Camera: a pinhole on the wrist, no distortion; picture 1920 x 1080 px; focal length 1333.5 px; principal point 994.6 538.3 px. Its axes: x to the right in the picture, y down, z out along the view. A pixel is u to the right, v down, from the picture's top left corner.
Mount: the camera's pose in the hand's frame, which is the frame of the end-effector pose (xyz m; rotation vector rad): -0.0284 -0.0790 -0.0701 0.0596 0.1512 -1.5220
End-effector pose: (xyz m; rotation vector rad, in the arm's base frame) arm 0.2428 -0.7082 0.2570 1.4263 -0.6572 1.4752
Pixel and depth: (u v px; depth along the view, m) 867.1 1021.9 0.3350
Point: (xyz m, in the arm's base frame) 0.4493 -0.8712 0.3902
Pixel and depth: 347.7 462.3 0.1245
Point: 0.2985 -0.7553 0.2306
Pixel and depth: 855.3 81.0 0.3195
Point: 0.4256 -0.9256 0.1664
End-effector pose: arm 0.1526 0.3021 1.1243 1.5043 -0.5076 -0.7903
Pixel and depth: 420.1 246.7 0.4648
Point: -0.2227 0.0901 1.2105
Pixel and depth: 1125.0 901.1 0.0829
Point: 0.1312 0.3059 1.0293
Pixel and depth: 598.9 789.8 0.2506
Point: 0.0318 0.1577 1.0900
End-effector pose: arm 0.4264 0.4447 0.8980 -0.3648 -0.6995 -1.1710
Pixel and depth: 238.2 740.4 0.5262
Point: 0.4307 0.7414 1.3179
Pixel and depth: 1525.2 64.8 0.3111
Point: 0.1016 0.5717 0.9662
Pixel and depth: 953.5 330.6 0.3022
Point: 0.2382 0.5842 1.0211
